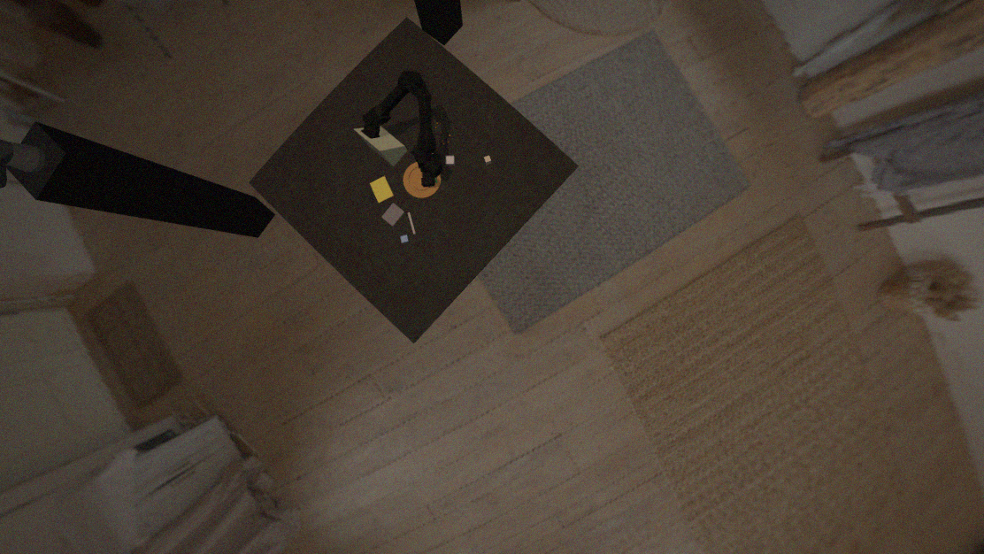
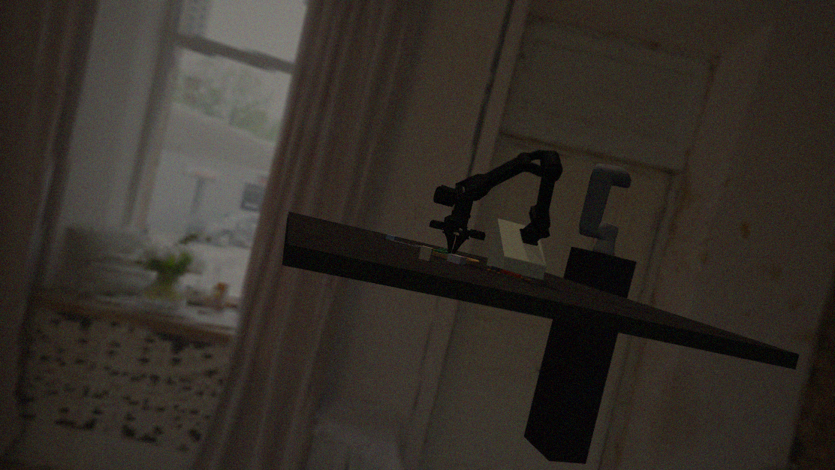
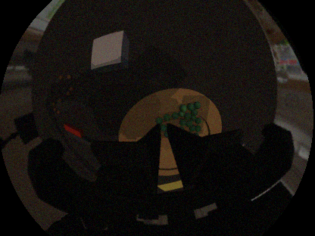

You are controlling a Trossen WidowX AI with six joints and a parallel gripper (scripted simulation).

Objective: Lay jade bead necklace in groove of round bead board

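Now: gripper tip 5 cm to the left of the round bead board, 2 cm past it and 1 cm above it. Round my gripper tip: white stick: 26 cm to the right, 8 cm ahead, 1 cm below; grey-white block: 12 cm to the left, 3 cm ahead; red item: 15 cm behind, 13 cm to the left, 1 cm below.
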